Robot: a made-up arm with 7 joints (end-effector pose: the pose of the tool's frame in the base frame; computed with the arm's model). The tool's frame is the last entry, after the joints. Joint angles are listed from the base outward.
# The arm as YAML. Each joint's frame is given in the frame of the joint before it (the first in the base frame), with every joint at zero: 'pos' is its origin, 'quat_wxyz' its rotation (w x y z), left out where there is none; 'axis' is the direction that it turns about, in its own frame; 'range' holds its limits. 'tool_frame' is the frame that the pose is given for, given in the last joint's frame.
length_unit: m
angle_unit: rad
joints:
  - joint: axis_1
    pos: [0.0, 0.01, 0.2]
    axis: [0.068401, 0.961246, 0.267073]
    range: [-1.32, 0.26]
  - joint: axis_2
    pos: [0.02, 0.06, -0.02]
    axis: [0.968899, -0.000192, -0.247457]
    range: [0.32, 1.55]
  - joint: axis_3
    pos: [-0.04, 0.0, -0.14]
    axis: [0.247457, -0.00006, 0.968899]
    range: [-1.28, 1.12]
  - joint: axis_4
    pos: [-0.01, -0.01, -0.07]
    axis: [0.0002, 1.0, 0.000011]
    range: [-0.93, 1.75]
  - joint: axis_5
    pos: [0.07, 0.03, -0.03]
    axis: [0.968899, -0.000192, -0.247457]
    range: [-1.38, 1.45]
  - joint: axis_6
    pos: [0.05, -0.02, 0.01]
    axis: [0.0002, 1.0, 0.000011]
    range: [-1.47, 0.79]
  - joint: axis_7
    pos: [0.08, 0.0, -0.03]
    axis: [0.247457, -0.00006, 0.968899]
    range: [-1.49, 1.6]
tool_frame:
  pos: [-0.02, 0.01, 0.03]
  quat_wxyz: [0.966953, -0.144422, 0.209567, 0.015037]
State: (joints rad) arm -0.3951 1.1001 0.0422 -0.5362 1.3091 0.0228 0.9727
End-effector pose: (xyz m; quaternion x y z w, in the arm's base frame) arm 0.2358 0.1758 0.1275 0.5594 -0.7012 0.1930 0.3976
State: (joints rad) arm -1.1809 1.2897 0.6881 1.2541 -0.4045 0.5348 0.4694
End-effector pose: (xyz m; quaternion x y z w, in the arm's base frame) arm 0.2285 0.3984 0.2455 -0.3794 0.0613 0.5993 0.7023
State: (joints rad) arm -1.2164 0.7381 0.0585 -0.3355 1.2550 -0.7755 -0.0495
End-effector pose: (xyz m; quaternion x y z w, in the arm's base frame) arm 0.2649 0.0669 0.2513 0.7195 -0.5859 0.0436 0.3704
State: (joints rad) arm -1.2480 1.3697 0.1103 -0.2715 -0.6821 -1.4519 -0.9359
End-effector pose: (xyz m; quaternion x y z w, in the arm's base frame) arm 0.0742 0.1837 0.3469 0.5961 -0.6927 -0.3568 0.1937
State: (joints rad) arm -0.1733 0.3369 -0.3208 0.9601 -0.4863 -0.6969 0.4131
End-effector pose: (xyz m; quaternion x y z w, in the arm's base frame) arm 0.1492 0.1492 -0.1243 -0.0940 0.2257 0.2478 0.9375
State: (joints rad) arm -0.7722 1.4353 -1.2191 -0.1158 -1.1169 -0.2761 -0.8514
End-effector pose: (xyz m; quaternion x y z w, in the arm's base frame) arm 0.2721 0.1843 0.1074 0.0141 0.3782 -0.6057 0.6999
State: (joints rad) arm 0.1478 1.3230 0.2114 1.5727 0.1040 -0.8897 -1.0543
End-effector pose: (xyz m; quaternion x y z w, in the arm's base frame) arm 0.0524 0.4475 0.1003 0.2382 0.7161 -0.0977 0.6488
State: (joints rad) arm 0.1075 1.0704 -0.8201 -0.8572 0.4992 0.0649 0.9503
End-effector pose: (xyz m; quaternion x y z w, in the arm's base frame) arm 0.0280 0.0864 0.0299 0.1894 -0.1783 -0.1220 0.9578
